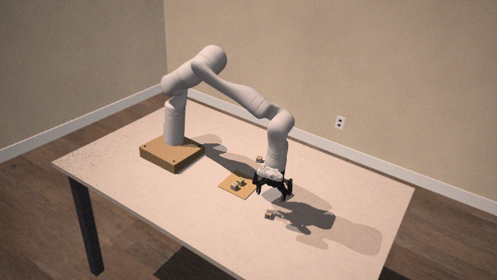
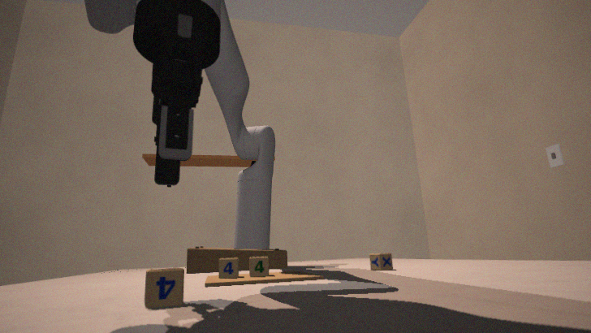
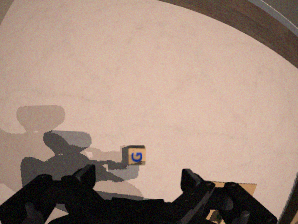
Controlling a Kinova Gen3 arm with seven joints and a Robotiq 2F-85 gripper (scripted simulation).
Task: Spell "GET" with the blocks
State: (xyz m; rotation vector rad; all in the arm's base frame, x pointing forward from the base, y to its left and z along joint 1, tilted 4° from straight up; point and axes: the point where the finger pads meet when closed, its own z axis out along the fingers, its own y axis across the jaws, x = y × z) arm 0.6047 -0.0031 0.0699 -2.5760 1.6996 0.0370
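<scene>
Right now the letter block is 90 mm below my hand. The rest, counted from my hand: mat: 210 mm behind, 100 mm below, 50 mm to the left.
</scene>
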